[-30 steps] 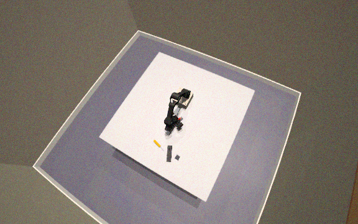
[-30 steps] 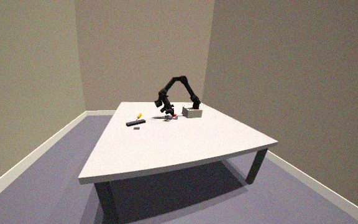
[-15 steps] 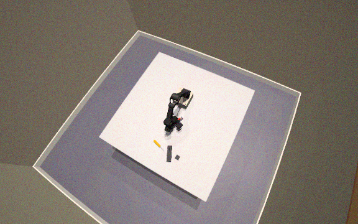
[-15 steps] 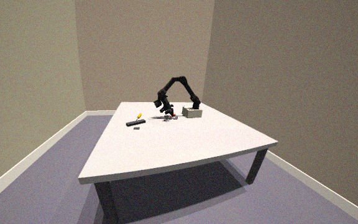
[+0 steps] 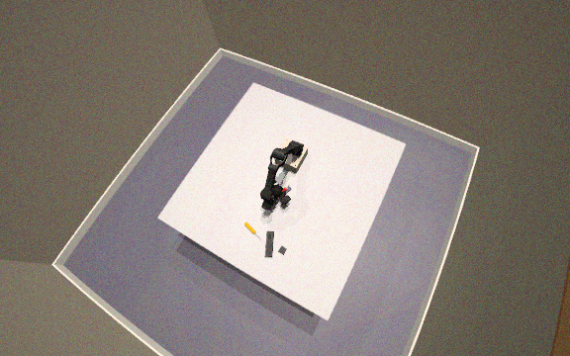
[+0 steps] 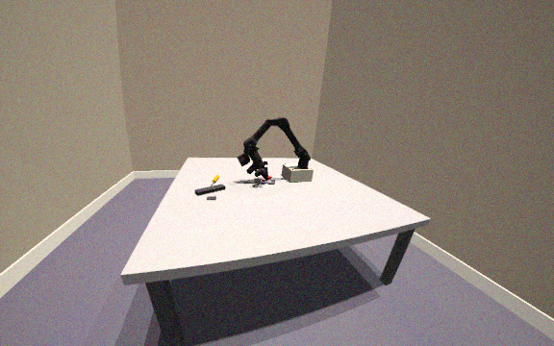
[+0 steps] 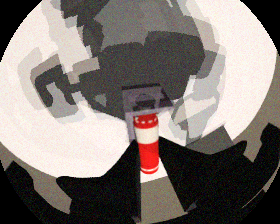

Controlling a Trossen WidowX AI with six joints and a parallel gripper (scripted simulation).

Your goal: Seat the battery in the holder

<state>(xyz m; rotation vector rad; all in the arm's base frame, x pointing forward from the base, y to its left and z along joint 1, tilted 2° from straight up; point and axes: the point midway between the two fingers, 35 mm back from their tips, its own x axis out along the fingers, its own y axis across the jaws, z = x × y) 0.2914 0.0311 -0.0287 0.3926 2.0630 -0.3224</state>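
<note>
Now: gripper tip right at the battery. From my gripper tip the other things lie so: yellow-handled screwdriver (330 mm ahead, 50 mm to the right, 10 mm below); dark bar (350 mm ahead, 80 mm to the left, 10 mm below).
</note>
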